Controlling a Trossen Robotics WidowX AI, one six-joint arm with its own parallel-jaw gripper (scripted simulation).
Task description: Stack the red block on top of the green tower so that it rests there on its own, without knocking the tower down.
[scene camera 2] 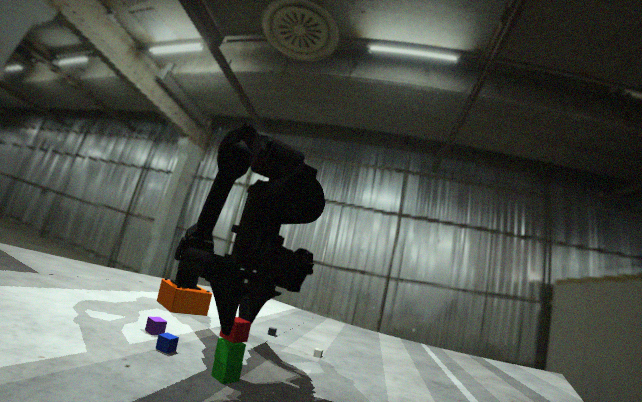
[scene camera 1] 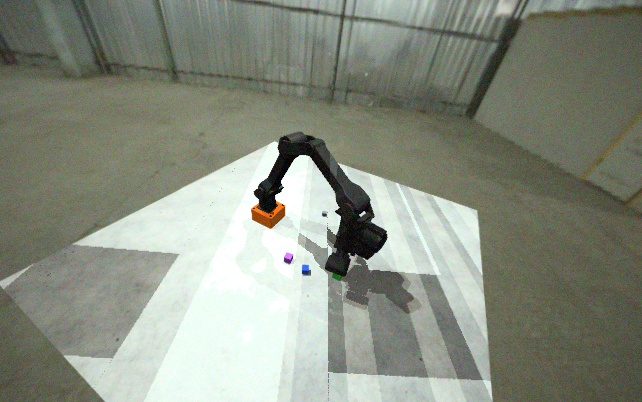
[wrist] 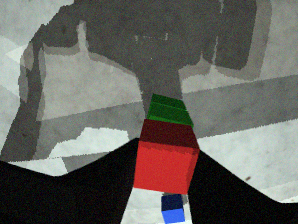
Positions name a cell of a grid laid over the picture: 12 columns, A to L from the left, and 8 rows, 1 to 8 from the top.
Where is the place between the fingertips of my gripper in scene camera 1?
G6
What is my gripper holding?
A red block.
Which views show my gripper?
Scene camera 2, scene camera 1 and the wrist view: all of them.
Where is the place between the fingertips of my gripper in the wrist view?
At G6
